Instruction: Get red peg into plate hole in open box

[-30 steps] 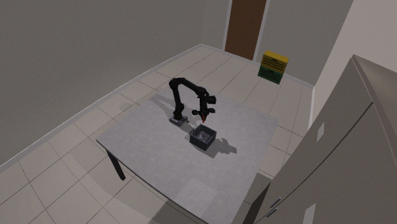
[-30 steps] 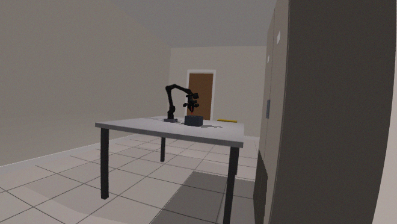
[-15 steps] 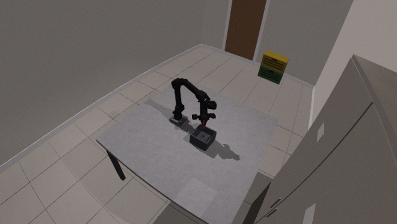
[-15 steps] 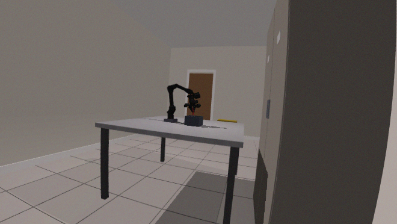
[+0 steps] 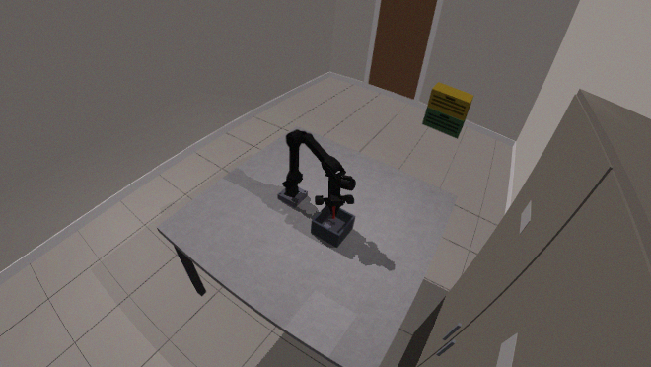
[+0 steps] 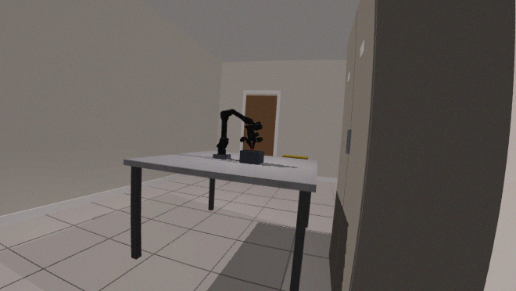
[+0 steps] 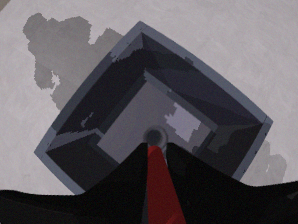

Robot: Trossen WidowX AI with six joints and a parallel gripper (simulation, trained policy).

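Now: the red peg 1 cm behind my gripper tip, 1 cm to the left of it and 1 cm above it. From my gripper tip the other things lie so: dark box: 9 cm below.
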